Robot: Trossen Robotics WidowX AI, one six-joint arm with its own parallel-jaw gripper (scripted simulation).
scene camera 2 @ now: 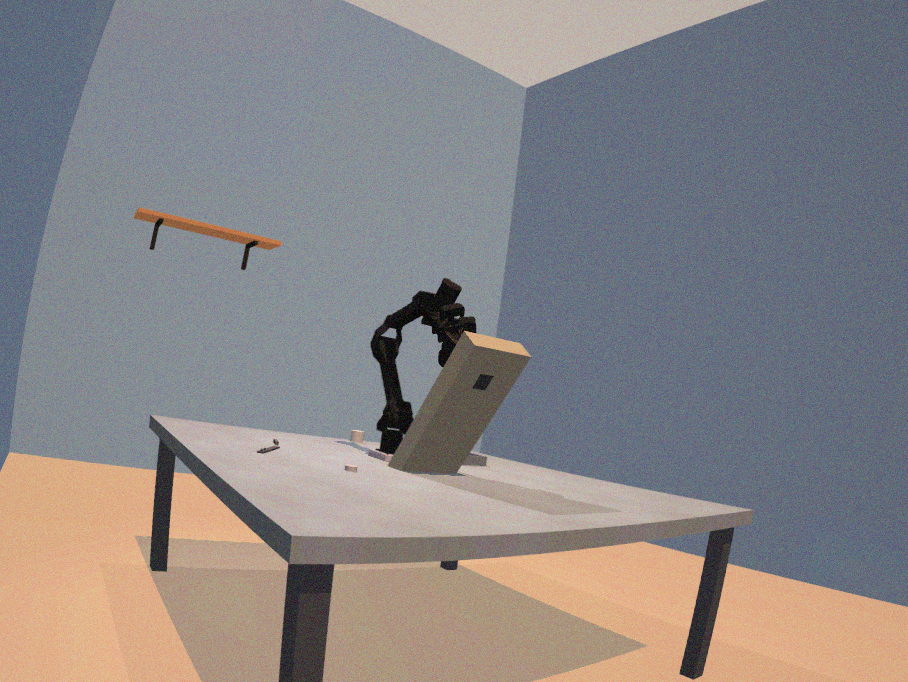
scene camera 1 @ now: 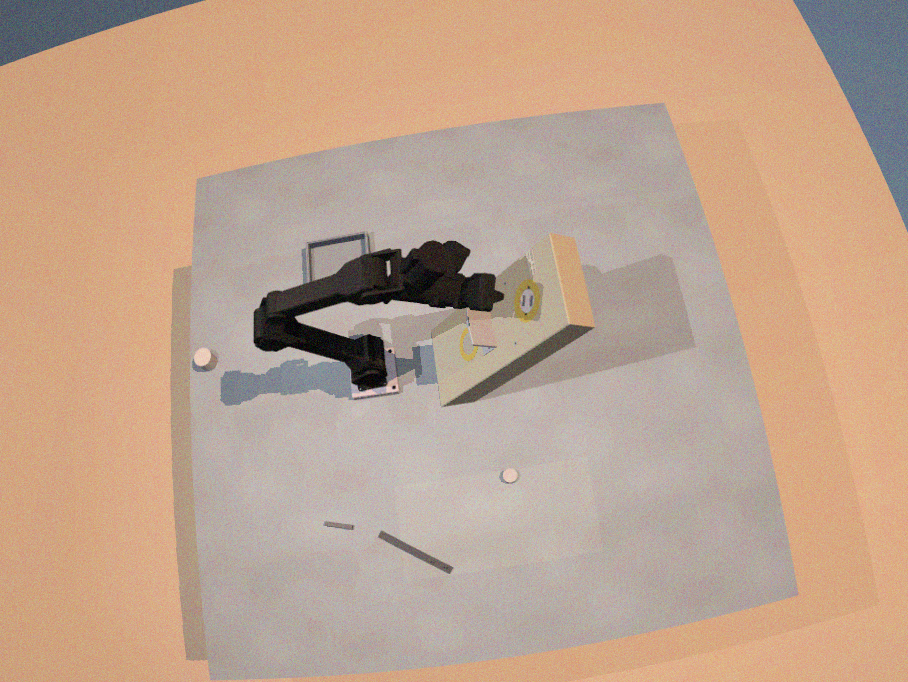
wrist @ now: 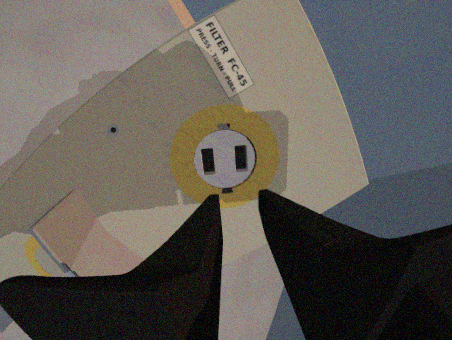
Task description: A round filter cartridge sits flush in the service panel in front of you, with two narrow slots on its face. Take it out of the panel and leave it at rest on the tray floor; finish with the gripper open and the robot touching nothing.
Labels:
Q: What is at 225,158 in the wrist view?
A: A round filter cartridge.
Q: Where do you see a grey tray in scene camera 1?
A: At 324,257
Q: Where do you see a beige service panel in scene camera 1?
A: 561,313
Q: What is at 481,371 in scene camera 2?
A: A beige service panel.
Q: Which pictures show my gripper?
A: Scene camera 2, scene camera 1 and the wrist view: all of them.

